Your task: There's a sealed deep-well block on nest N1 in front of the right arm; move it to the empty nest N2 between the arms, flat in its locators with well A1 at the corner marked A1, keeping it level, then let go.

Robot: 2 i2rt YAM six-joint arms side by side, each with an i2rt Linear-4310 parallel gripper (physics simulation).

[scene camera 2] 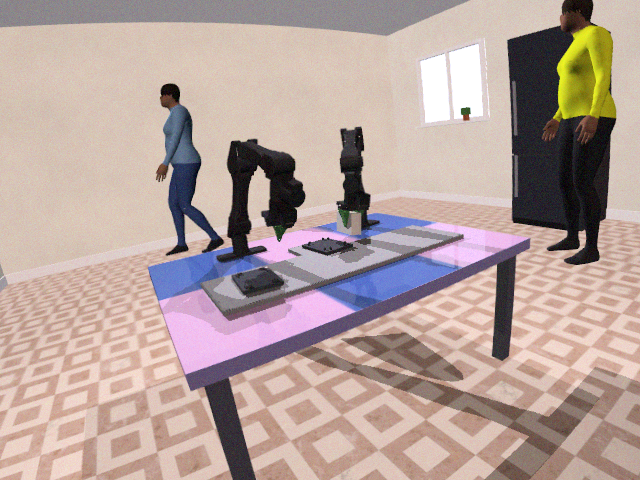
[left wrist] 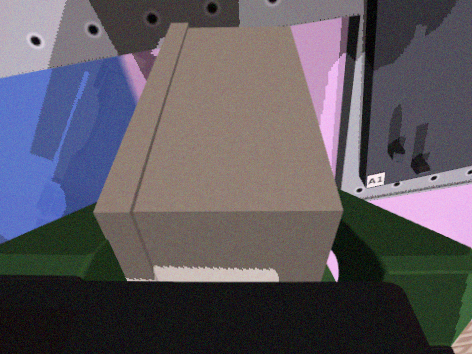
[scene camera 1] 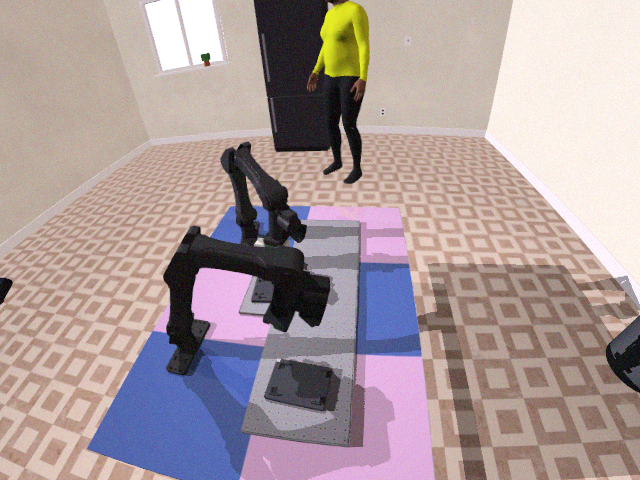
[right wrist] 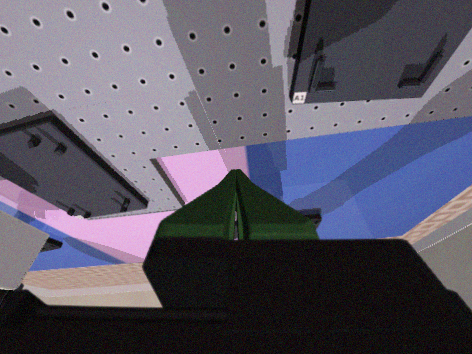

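Pixels of known places: left gripper, fingertip midpoint: (scene camera 2: 350,226); right gripper, fingertip midpoint: (scene camera 2: 278,241) (scene camera 1: 277,328) (right wrist: 235,177); left arm's base at its link origin: (scene camera 2: 361,226) (scene camera 1: 249,235); right arm's base at its link origin: (scene camera 2: 241,254) (scene camera 1: 189,346).
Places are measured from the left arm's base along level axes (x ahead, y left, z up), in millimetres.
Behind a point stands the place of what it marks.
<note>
The sealed deep-well block (scene camera 2: 355,224) @[x 194, y -241, z 80 mm] (left wrist: 230,120) @[x 195, y -238, z 96 mm] (right wrist: 19,250) @[x 100, y -231, z 75 mm] is a grey-beige box with a seam along one side. My left gripper (scene camera 2: 351,225) @[x 150, y -226, z 64 mm] is shut on it and holds it behind and to the right of nest N2 in scene camera 2. Nest N2 (scene camera 1: 262,290) @[x 97, y -365, z 25 mm] (scene camera 2: 327,246) @[x 171, y -375, z 25 mm] (left wrist: 425,85) @[x 133, y -320, z 25 mm] (right wrist: 75,175) @[x 157, y -381, z 25 mm] is a dark plate with small corner locators; its A1 label (left wrist: 376,180) @[x 77, y -295, z 25 mm] shows in the left wrist view. Nest N1 (scene camera 1: 299,384) @[x 224, y -720, z 24 mm] (scene camera 2: 258,280) @[x 249, y -724, z 25 mm] (right wrist: 370,45) @[x 190, y -695, z 25 mm] holds no block. My right gripper (scene camera 2: 279,237) @[x 172, y -582, z 99 mm] (right wrist: 235,177) @[x 172, y -582, z 99 mm] is shut and empty, above the area between the nests. Block wells are hidden.
A grey perforated board (scene camera 1: 305,423) @[x 236, y -823, z 13 mm] (scene camera 2: 413,238) @[x 370, y -113, z 13 mm] carries the nests on a blue and pink table (scene camera 2: 170,315) @[x 207, y -986, z 0 mm]. A person in yellow (scene camera 1: 345,38) (scene camera 2: 586,72) stands beyond the table; a person in blue (scene camera 2: 178,134) is behind it.
</note>
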